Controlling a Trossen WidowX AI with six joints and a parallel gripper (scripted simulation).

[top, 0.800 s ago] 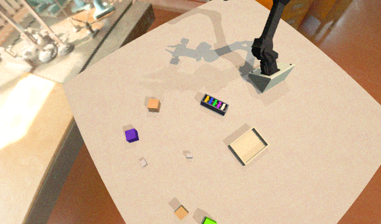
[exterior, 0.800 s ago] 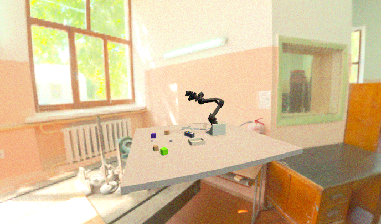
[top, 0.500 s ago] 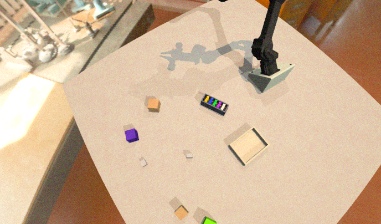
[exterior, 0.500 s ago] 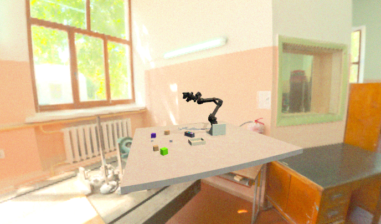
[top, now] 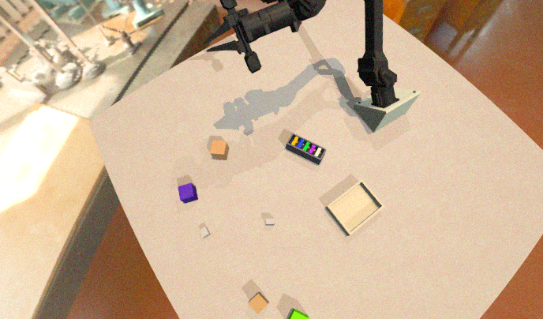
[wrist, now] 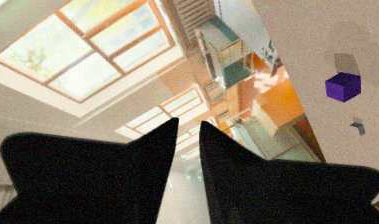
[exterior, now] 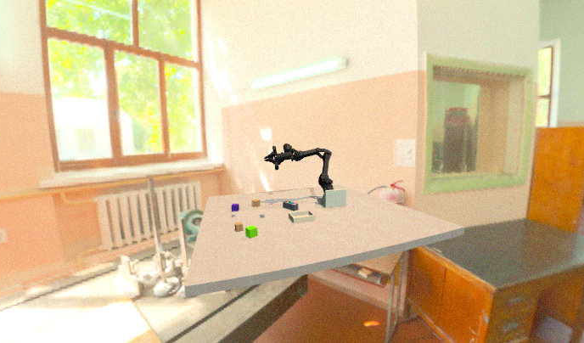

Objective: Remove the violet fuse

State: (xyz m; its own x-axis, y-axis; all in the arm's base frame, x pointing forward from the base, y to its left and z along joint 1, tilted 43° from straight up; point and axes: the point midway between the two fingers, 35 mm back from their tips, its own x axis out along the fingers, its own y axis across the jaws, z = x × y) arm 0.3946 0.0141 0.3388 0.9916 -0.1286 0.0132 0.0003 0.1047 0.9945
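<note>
My gripper tip is now 30 cm above the violet fuse, 23 cm to the right of it and 17 cm past it. The rest, counted from my gripper tip: beige tray: 44 cm to the left, 33 cm below, 19 cm behind.
</note>
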